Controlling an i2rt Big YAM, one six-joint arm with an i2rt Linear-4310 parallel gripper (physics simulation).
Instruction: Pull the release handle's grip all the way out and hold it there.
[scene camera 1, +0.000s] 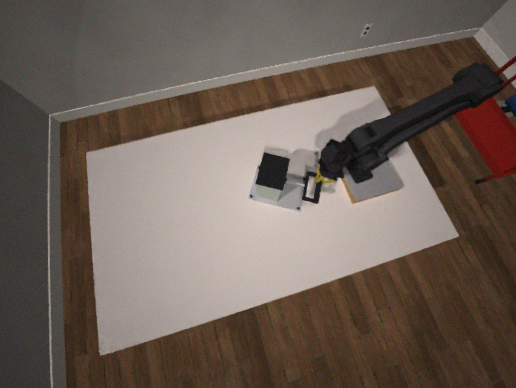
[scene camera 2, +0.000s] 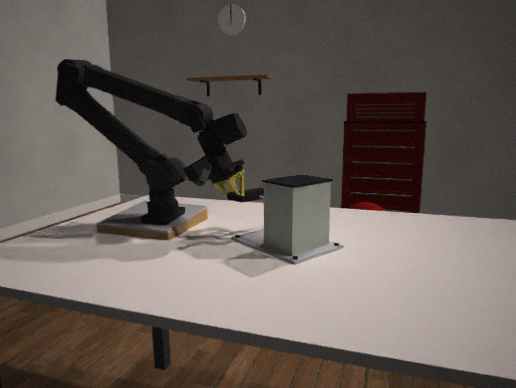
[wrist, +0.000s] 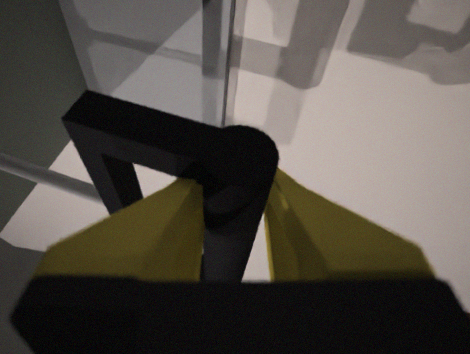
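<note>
The pale green housing with a black top stands upright on a grey base plate. The release handle's black, frame-shaped grip stands out from the housing's arm-facing side, above the table. A grey rod joins it to the housing, with a length of rod showing between them. My gripper is shut on the grip's outer bar, one yellow finger on each side, tilted. The rod's inner end is hidden.
The arm's base stands on a grey, wood-edged board on the white table. A red cart is beyond the table's right end in scene camera 1. A red tool cabinet stands behind the table.
</note>
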